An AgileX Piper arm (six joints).
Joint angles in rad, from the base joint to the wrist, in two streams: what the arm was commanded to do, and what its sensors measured. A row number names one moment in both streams.
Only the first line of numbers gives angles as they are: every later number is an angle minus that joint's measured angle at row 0.
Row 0, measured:
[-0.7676, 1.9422, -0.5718, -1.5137, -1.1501, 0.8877]
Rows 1 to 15, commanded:
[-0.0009, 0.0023, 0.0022, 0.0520, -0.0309, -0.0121]
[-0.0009, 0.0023, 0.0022, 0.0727, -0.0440, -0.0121]
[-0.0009, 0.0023, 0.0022, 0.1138, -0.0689, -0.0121]
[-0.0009, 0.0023, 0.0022, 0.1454, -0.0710, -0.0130]
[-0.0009, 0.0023, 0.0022, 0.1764, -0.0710, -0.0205]
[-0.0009, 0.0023, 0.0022, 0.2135, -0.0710, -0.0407]
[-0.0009, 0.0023, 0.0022, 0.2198, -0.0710, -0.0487]
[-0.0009, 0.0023, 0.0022, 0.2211, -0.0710, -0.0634]
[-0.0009, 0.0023, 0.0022, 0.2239, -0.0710, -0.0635]
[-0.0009, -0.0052, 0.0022, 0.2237, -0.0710, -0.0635]
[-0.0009, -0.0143, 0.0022, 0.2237, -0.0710, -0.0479]
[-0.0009, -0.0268, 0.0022, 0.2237, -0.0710, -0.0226]
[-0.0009, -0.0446, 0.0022, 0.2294, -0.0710, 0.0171]
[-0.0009, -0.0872, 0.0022, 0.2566, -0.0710, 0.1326]
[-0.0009, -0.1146, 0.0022, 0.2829, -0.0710, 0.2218]
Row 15, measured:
[0.0000, -0.0323, 0.0000, 0.2219, -0.0593, 0.0154]
